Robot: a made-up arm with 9 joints.
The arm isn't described. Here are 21 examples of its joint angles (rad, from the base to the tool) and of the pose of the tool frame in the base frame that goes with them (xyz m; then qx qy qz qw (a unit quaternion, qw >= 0)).
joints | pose
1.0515 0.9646 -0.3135 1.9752 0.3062 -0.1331 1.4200 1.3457 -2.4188 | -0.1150 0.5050 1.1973 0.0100 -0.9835 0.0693 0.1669
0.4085 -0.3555 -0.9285 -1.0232 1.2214 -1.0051 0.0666 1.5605 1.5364 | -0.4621 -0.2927 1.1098 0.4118 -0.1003 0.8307 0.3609
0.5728 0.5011 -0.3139 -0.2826 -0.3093 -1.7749 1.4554 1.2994 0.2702 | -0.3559 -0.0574 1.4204 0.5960 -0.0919 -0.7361 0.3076
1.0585 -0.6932 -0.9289 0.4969 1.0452 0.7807 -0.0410 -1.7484 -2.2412 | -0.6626 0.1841 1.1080 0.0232 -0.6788 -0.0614 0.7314
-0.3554 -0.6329 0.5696 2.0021 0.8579 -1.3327 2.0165 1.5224 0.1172 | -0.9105 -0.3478 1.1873 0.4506 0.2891 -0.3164 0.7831
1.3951 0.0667 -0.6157 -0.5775 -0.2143 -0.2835 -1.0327 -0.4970 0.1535 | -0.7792 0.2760 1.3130 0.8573 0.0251 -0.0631 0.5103
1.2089 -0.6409 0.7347 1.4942 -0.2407 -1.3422 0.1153 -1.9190 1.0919 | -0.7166 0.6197 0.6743 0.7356 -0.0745 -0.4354 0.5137
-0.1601 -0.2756 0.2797 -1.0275 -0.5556 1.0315 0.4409 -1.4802 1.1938 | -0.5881 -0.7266 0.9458 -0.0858 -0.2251 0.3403 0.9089
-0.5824 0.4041 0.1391 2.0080 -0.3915 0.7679 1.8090 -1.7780 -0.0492 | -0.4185 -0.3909 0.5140 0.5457 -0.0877 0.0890 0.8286
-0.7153 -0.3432 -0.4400 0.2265 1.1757 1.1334 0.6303 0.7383 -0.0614 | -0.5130 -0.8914 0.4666 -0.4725 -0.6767 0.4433 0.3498
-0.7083 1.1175 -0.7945 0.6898 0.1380 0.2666 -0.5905 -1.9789 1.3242 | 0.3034 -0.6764 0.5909 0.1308 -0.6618 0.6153 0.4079
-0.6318 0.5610 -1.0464 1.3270 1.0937 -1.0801 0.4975 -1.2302 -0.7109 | -0.5919 -0.6000 0.5064 -0.8078 0.5166 -0.2762 0.0660
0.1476 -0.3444 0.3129 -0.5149 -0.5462 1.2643 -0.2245 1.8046 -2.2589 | -0.4383 -0.6825 0.8513 -0.2139 0.0151 -0.8921 0.3978
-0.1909 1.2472 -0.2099 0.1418 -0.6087 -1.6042 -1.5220 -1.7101 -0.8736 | 0.0193 -0.8219 0.9240 -0.7654 -0.2912 -0.4817 0.3119
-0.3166 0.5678 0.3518 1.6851 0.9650 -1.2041 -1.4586 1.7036 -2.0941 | -0.4391 -0.9663 0.9859 0.9416 -0.1417 0.3053 0.0118
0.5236 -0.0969 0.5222 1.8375 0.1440 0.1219 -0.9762 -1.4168 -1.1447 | -0.4022 0.2710 1.2688 0.5799 0.6612 -0.1892 0.4367
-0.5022 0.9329 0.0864 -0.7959 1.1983 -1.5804 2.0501 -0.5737 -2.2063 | 0.0368 -0.3899 0.8285 -0.2840 -0.7416 -0.1575 0.5869
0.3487 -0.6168 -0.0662 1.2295 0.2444 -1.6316 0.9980 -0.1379 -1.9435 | -0.9278 0.1353 0.9361 -0.0391 -0.1849 0.5262 0.8291
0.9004 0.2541 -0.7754 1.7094 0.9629 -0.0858 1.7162 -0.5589 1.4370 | -0.4663 0.0921 1.1905 0.6781 -0.3903 -0.6126 0.1120
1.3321 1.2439 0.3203 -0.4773 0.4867 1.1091 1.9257 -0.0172 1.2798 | 0.3328 0.4491 0.8935 0.0635 0.8341 0.5412 0.0859
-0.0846 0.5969 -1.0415 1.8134 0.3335 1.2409 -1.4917 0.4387 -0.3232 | 0.0170 -0.3737 0.6032 0.0321 -0.6874 -0.4244 0.5885
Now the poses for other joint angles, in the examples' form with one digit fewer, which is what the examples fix.
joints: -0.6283 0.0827 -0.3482 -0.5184 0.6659 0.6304 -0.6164 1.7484 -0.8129
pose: -0.474 -1.115 0.448 0.604 0.542 0.581 0.063
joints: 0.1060 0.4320 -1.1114 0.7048 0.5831 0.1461 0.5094 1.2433 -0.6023
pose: -0.068 -0.791 1.039 0.440 0.888 -0.030 0.129
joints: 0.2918 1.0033 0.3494 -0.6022 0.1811 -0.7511 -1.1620 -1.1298 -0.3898
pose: -0.296 -0.356 1.322 0.725 0.410 0.376 0.406
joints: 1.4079 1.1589 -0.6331 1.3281 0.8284 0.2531 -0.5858 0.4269 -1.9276
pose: 0.318 0.510 1.082 -0.332 -0.877 -0.086 0.338
